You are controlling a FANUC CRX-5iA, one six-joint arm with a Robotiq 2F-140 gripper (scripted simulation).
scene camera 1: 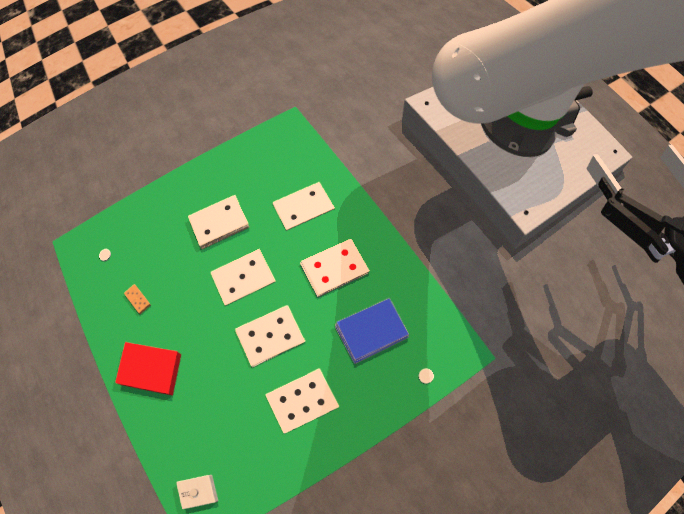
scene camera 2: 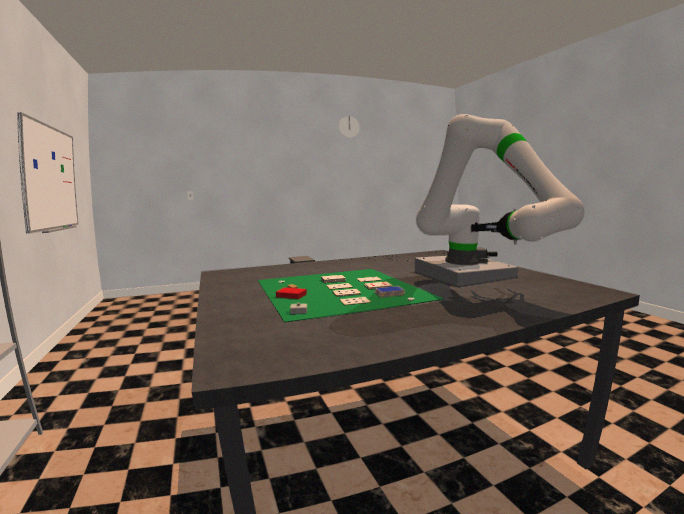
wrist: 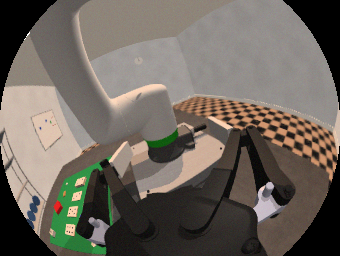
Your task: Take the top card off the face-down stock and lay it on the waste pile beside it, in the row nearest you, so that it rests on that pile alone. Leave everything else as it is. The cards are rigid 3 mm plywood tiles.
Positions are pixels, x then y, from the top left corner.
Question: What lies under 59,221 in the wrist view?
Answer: A green mat.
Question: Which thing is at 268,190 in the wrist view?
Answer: The gripper.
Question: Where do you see a green mat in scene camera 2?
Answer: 321,302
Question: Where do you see a green mat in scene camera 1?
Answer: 219,422
